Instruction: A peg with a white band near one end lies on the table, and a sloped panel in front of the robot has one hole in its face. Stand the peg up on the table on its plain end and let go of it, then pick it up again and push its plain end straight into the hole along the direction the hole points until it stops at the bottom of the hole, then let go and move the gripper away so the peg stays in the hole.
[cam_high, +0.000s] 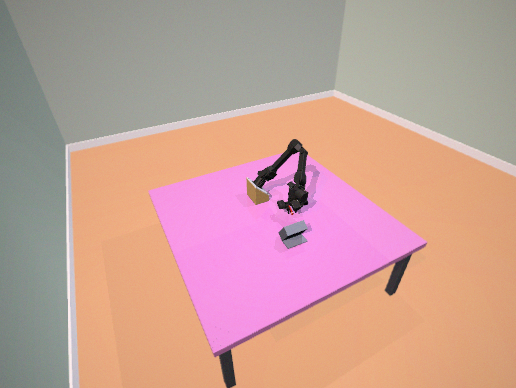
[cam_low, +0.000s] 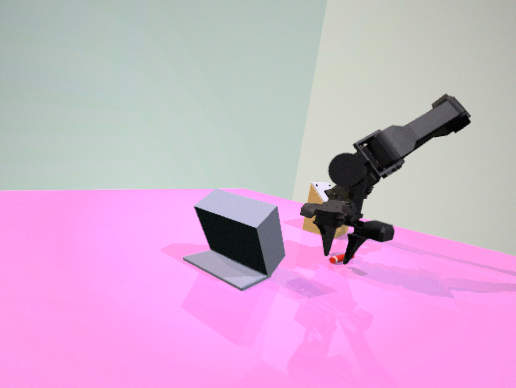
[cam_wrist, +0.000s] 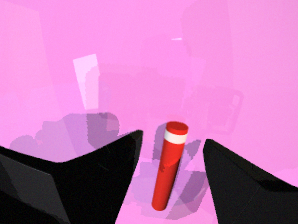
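Right now my gripper tip is 10 mm past the red peg. Also, from my gripper tip: flat grey foot plate (200 mm ahead, 130 mm to the right); then grey sloped panel (180 mm ahead, 130 mm to the right, 50 mm above).
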